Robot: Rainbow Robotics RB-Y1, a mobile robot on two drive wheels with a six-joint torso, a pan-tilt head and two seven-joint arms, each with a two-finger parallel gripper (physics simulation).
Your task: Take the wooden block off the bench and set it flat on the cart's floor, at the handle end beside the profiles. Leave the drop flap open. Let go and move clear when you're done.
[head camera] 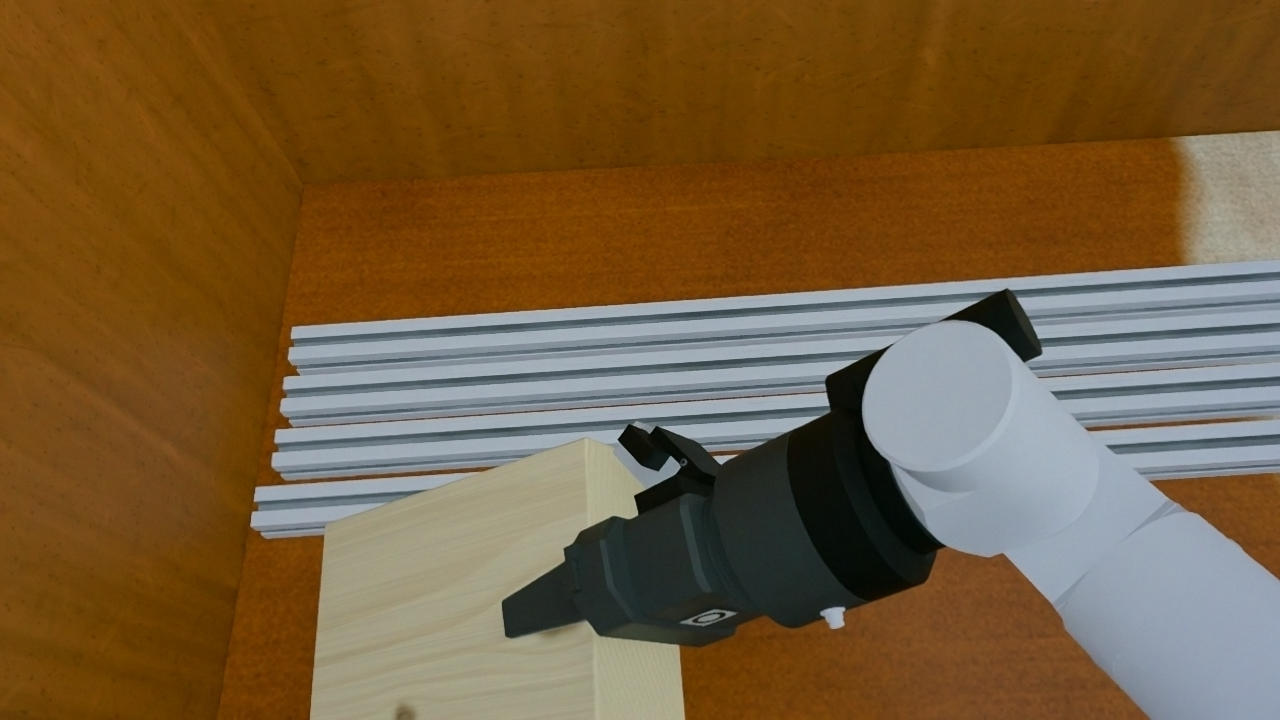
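Note:
The pale wooden block (pixel 456 573) is in the lower left of the head view, over the cart's floor (pixel 626 214), with its lower part cut off by the picture's edge. My right gripper (pixel 546 608) is shut on the block at its right-hand edge, with one dark finger lying on the broad face and the other hidden behind it. The block's upper corner overlaps the lowest of the silver profiles (pixel 537 349) in the picture. Whether the block touches the floor or the profiles cannot be told. The bench, the drop flap and my left gripper do not show.
Brown cart walls (pixel 116 313) (pixel 671 80) stand at the left and along the top. Several profiles lie side by side across the floor, with their left ends near the left wall. My right arm (pixel 1065 501) reaches in from the lower right, over the profiles.

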